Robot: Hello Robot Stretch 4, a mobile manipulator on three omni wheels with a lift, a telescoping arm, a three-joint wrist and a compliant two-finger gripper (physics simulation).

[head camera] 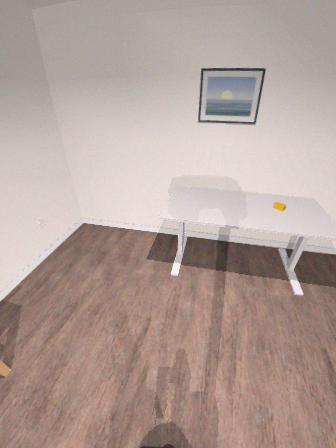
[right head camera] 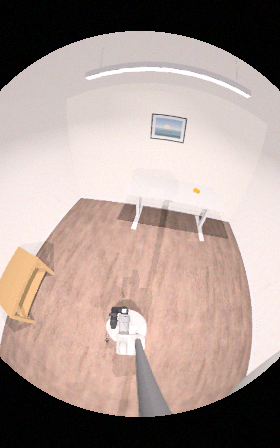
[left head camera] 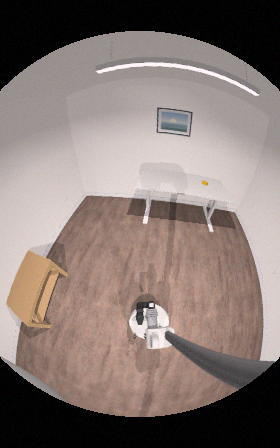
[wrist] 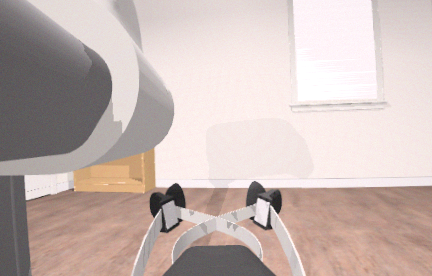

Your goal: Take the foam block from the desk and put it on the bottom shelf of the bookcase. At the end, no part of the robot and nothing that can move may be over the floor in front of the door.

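Places are measured from the robot's base along level axes (x right, y ahead, z up), in centimetres.
Where they show: gripper, fingertip midpoint: point(right head camera: 111, 343) point(left head camera: 139, 339) point(wrist: 215, 197).
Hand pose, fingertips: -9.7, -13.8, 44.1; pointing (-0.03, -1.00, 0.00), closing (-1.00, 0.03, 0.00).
After its pixels a point has its place, as x, y, z.
The foam block, small and yellow-orange point(head camera: 279, 206) @[101.6, 167.6, 72.6] point(left head camera: 204, 183) @[101.9, 167.0, 71.2] point(right head camera: 196, 190) @[102.5, 167.1, 72.7], lies on the right half of the white desk point(head camera: 260, 220) @[76.2, 147.7, 69.2] point(left head camera: 192, 191) @[69.8, 143.1, 69.2] point(right head camera: 175, 197) @[61.4, 145.4, 69.2], which stands against the far wall. The bookcase point(wrist: 149, 170) @[49.9, -250.2, 17.4] shows in the wrist view at the left, a light wood case partly hidden behind the robot's own arm; its lower part stands on the floor. My gripper point(wrist: 215, 197) @[-9.7, -13.8, 44.1] is open and empty, its two black fingertips apart, far from the block and the desk. A white strip at the left edge of the wrist view may be part of the door.
A low wooden table point(left head camera: 31, 285) @[-133.2, 19.7, 42.2] point(right head camera: 19, 280) @[-129.7, 20.1, 42.2] stands by the left wall; one of its legs point(head camera: 4, 369) @[-113.9, 55.4, 3.6] shows at the head view's left edge. A picture point(head camera: 232, 96) @[55.8, 215.3, 160.7] hangs above the desk. A window point(wrist: 335, 50) @[-137.6, -228.9, 131.4] is in the wall ahead of the wrist camera.
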